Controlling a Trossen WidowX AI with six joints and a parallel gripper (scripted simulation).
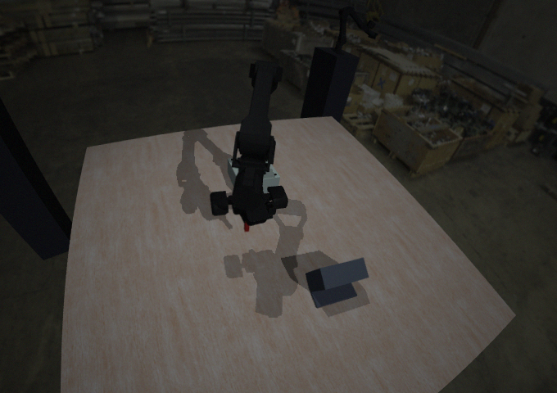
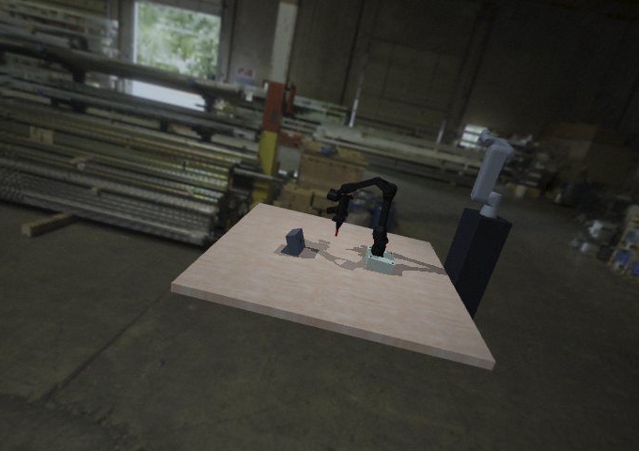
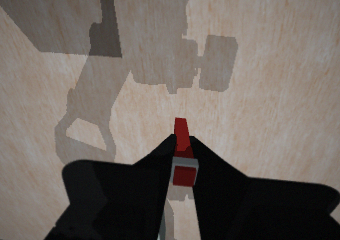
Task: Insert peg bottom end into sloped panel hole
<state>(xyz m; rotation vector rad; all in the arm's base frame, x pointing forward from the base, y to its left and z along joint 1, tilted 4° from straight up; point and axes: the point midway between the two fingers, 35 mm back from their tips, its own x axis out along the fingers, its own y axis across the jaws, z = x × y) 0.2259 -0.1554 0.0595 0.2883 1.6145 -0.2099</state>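
The sloped panel lies 240 mm ahead of my gripper tip, 140 mm to the left of it and 60 mm below it. Round my gripper tip: red square peg 20 mm above.
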